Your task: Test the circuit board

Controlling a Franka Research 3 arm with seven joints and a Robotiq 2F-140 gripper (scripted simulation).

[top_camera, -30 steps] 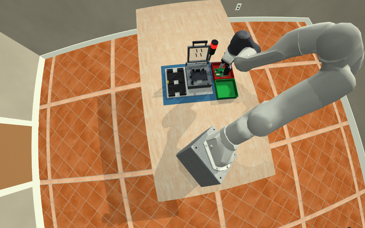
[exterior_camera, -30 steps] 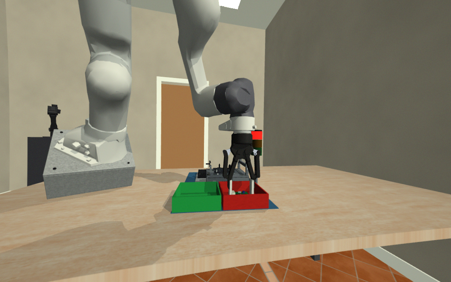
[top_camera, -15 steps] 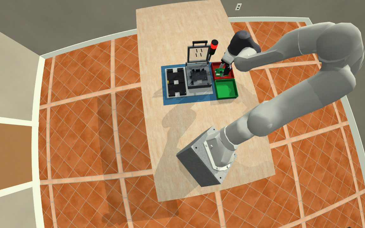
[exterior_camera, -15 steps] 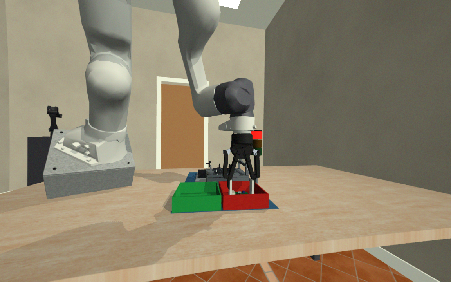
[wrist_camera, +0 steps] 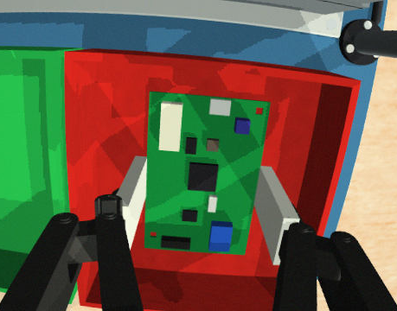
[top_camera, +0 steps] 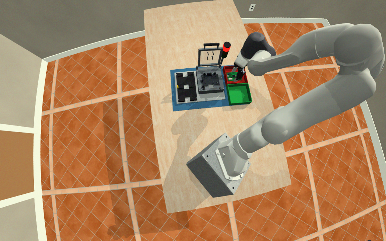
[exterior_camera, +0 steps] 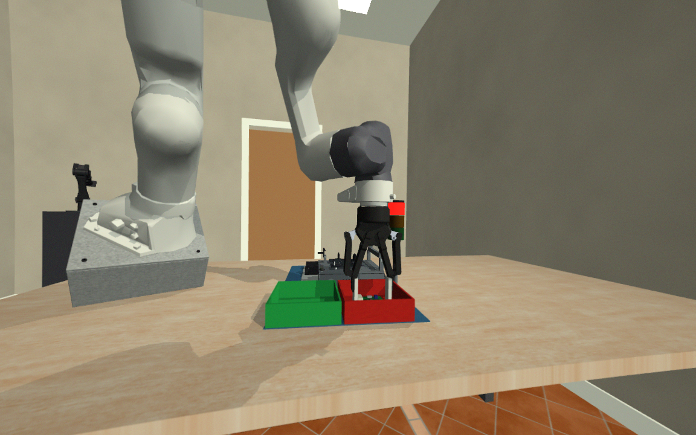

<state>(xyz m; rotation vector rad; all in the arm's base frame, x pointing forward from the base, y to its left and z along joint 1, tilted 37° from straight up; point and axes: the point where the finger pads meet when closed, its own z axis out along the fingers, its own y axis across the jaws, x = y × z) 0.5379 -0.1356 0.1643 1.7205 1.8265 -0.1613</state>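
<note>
Right now my hand is 2 cm above the red bin. Also, from my hand: green bin (15 cm behind, 1 cm to the left, 2 cm below); tester plate (3 cm behind, 21 cm to the left, 4 cm above); green circuit board (2 cm below).
</note>
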